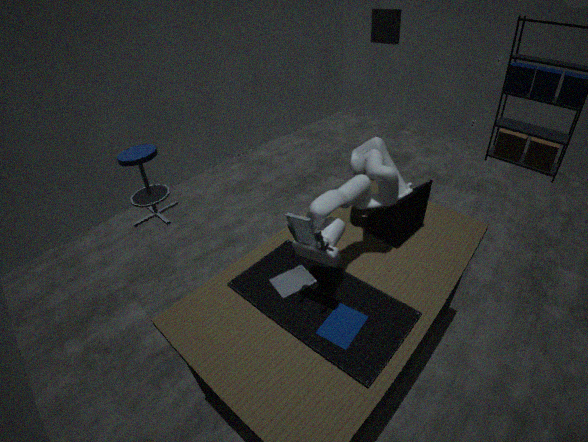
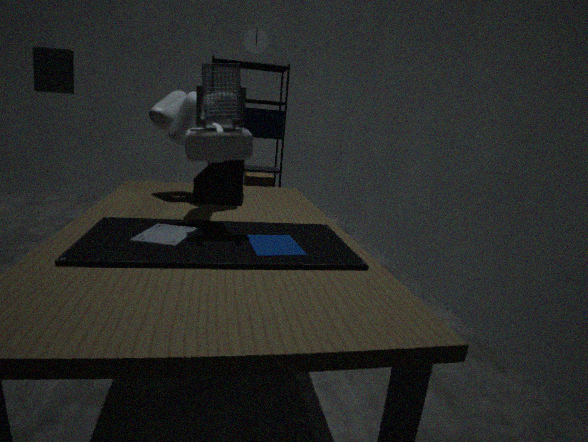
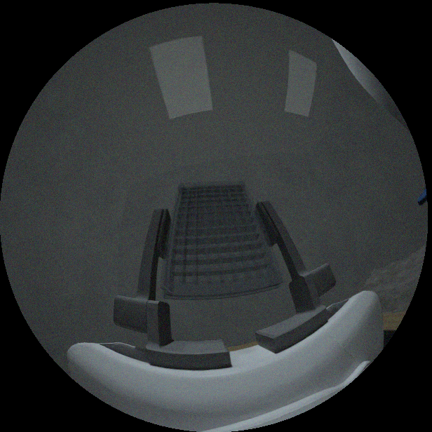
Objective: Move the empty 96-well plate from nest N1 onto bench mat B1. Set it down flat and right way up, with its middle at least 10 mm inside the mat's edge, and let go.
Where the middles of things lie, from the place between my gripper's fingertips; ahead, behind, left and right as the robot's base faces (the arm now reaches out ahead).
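My gripper is 380 mm above the grey nest [image 2: 155,236], 140 mm to the left of it and 50 mm past it. Then there is the blue bench mat [image 1: 343,324], which, counted from my hand, is 390 mm below, 150 mm to the left and 50 mm behind.
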